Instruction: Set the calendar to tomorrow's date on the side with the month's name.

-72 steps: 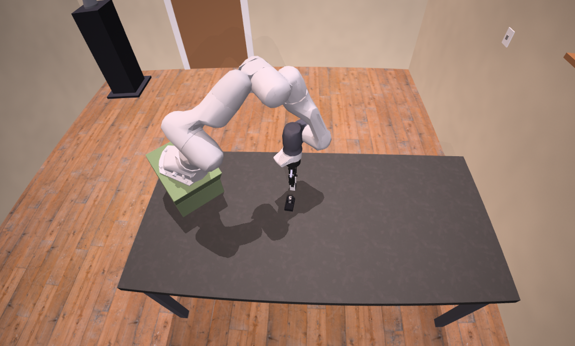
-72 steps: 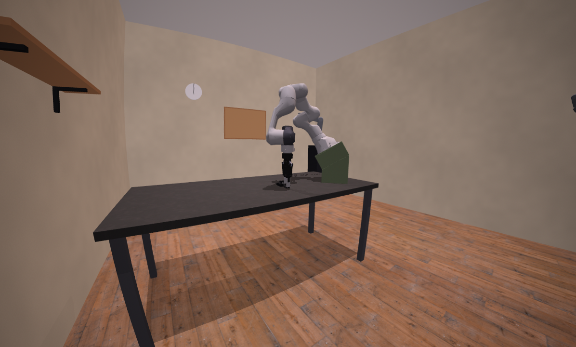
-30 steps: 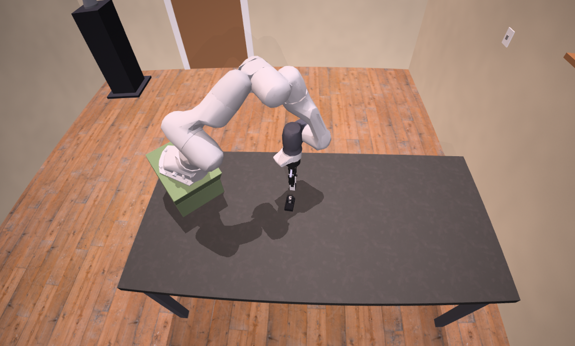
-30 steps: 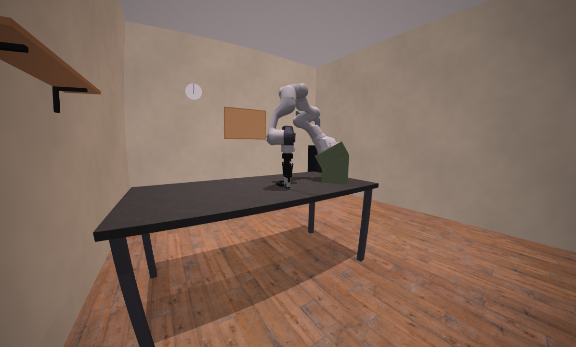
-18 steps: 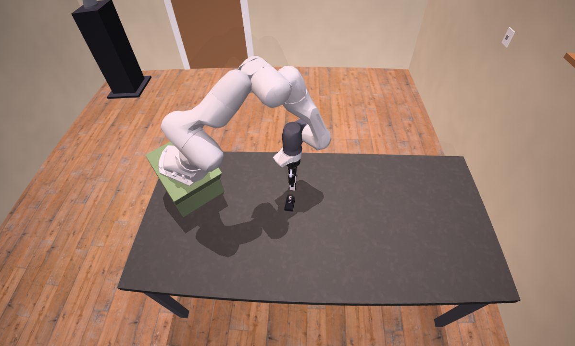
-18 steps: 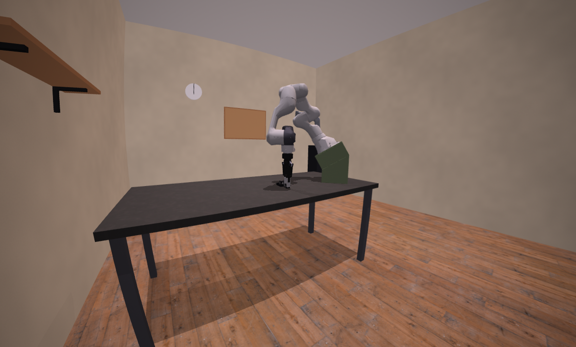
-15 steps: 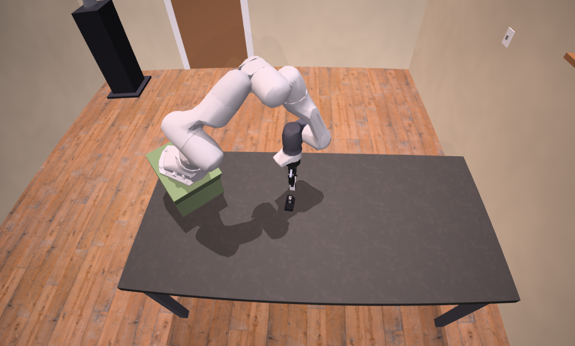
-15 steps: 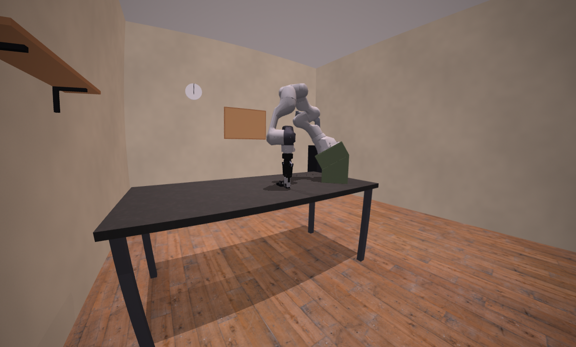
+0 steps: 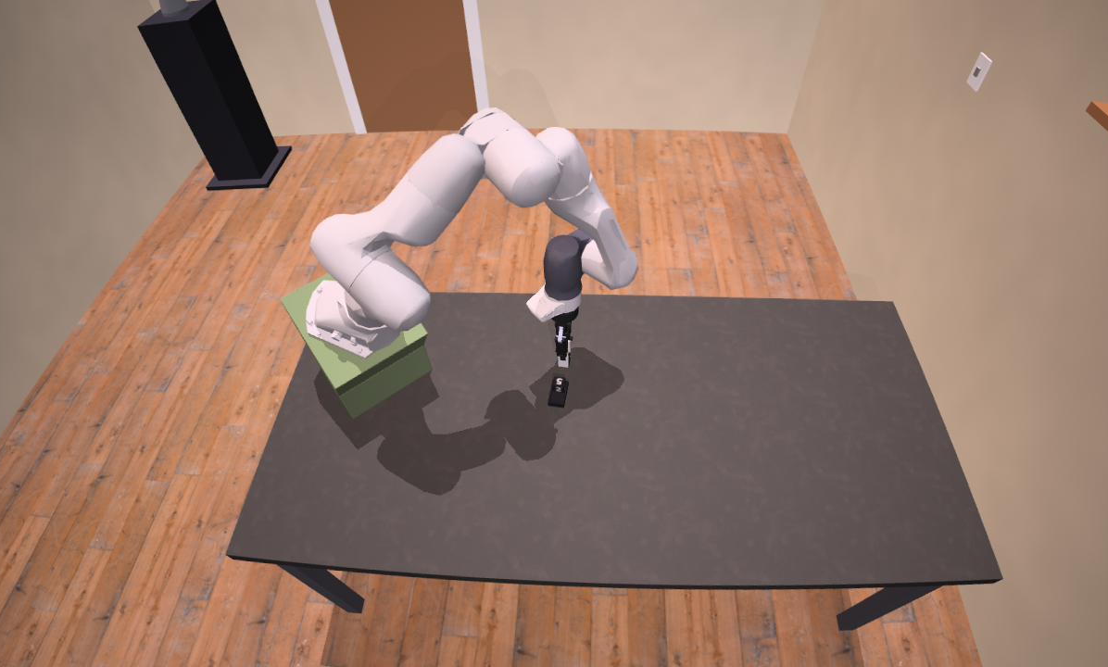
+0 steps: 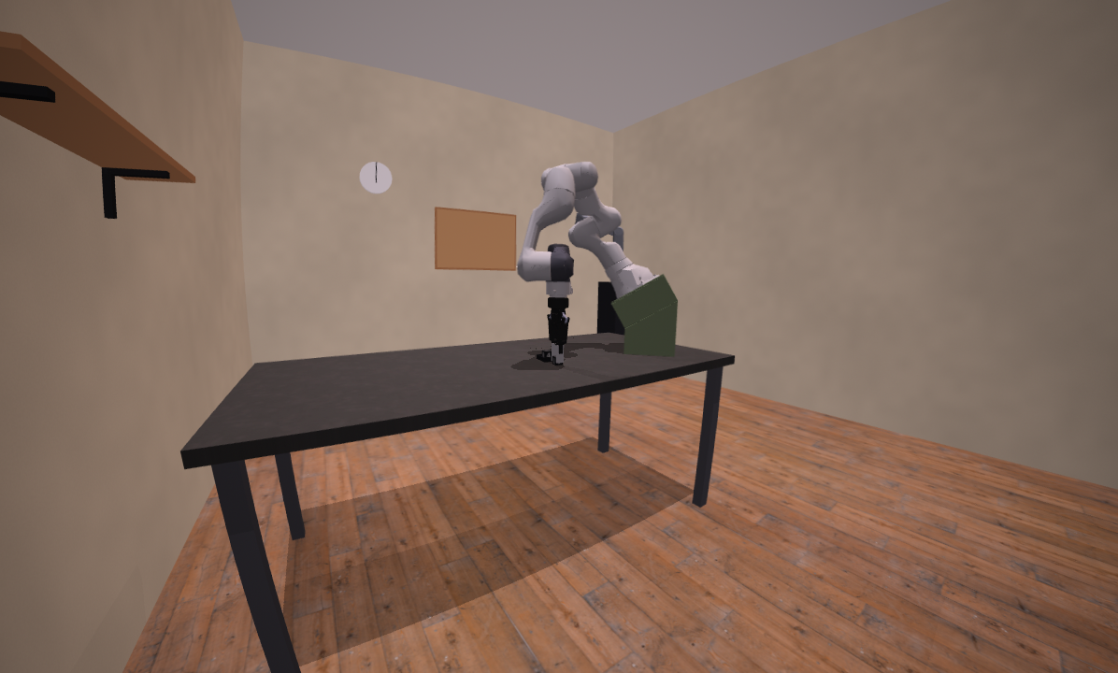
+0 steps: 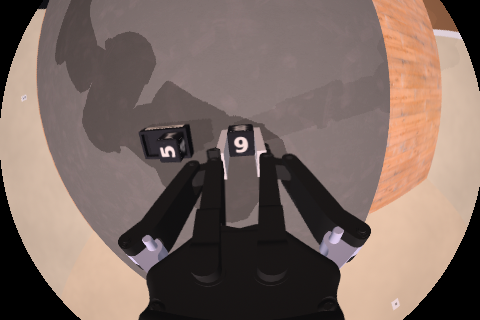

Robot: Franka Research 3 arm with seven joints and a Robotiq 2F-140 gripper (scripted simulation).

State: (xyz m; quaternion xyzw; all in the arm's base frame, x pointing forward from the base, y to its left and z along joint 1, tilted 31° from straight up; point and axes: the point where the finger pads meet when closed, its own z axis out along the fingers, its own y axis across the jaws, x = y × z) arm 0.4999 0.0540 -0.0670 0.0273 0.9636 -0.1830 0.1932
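The dark date cube lies 30 mm below my hand. The rest, counted from my hand: black tray (100 mm to the right, 40 mm below, 20 mm behind).
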